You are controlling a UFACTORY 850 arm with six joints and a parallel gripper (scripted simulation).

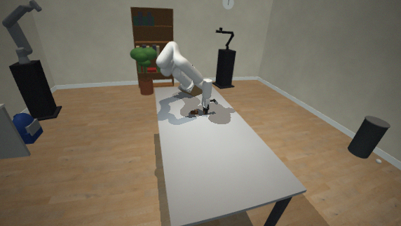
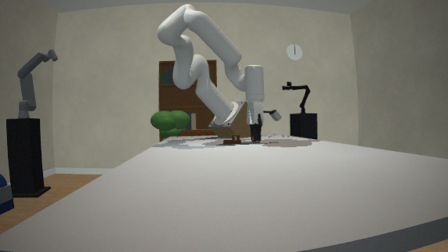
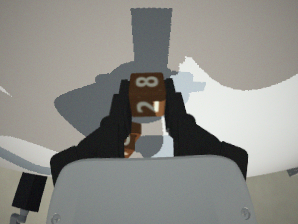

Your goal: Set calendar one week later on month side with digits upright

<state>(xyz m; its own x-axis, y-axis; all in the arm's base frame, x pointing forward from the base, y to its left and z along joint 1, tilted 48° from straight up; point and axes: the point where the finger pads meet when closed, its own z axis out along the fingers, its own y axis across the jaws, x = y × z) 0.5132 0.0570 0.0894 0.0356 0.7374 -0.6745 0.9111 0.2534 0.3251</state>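
My gripper is now 2 cm above the brown cube. Also, from my hand: tray: 10 cm to the right, 5 cm behind, 3 cm below.
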